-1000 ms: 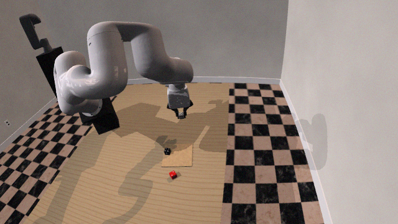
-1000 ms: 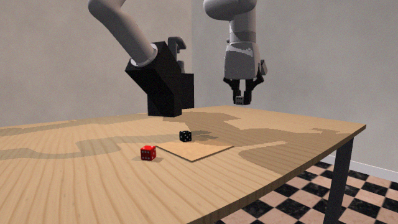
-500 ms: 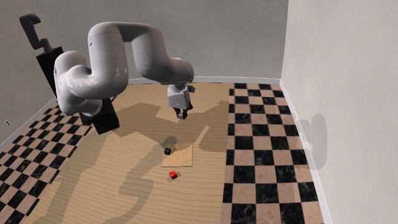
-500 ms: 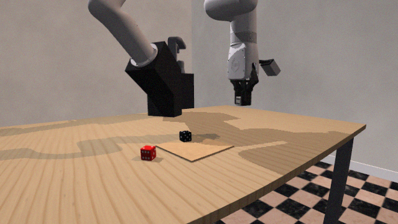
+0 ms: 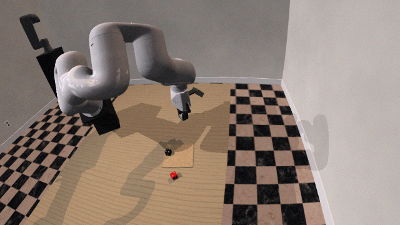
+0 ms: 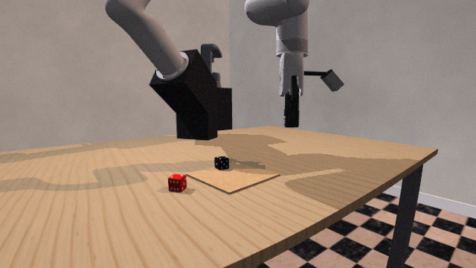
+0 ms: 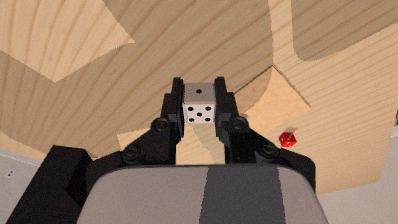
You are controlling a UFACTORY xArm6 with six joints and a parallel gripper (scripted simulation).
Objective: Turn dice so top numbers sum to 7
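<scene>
The white die lies 1 cm below my hand. Also, from my hand: tan mat: 17 cm to the right, 11 cm below, 3 cm behind; then red die: 29 cm to the right, 10 cm below, 4 cm behind; then black die: 16 cm to the right, 10 cm below, 8 cm behind.
</scene>
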